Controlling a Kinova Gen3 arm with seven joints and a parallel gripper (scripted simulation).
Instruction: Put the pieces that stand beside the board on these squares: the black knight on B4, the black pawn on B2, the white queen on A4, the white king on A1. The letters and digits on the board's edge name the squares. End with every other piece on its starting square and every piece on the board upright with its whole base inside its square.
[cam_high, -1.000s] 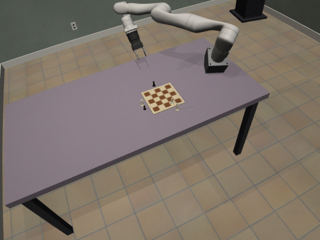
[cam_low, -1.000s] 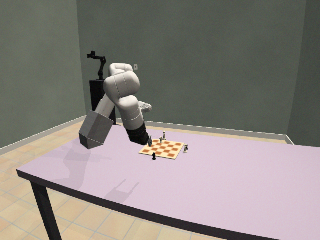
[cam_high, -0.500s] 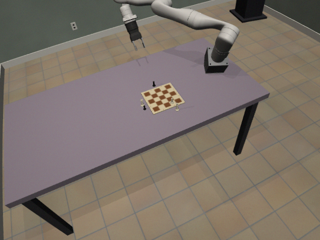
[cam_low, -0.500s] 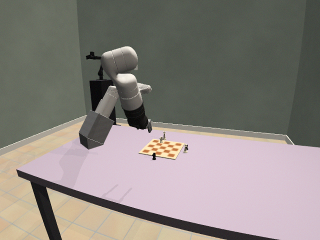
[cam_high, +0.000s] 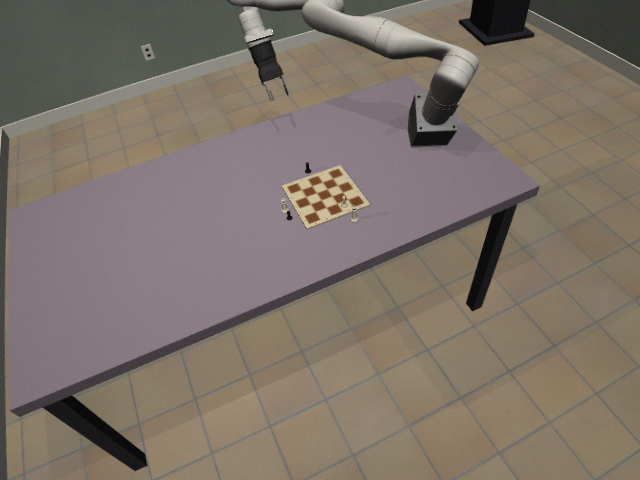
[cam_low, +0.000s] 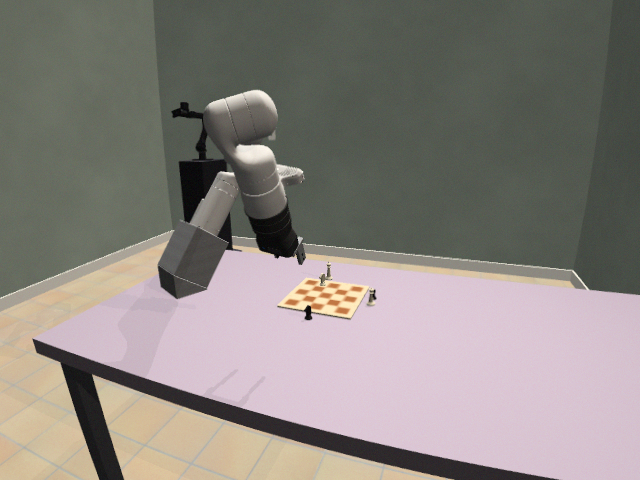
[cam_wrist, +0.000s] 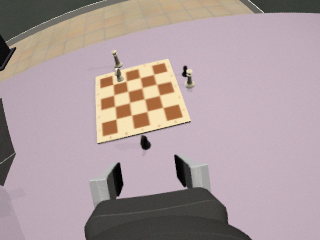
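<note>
Now: hand 22 cm above the black knight, 14 cm to the right of it and 4 cm past it. From my hand the other things lie so: black pawn: 34 cm to the left, 22 cm below, 7 cm ahead; then chessboard: 28 cm to the left, 23 cm below, 6 cm behind.
</note>
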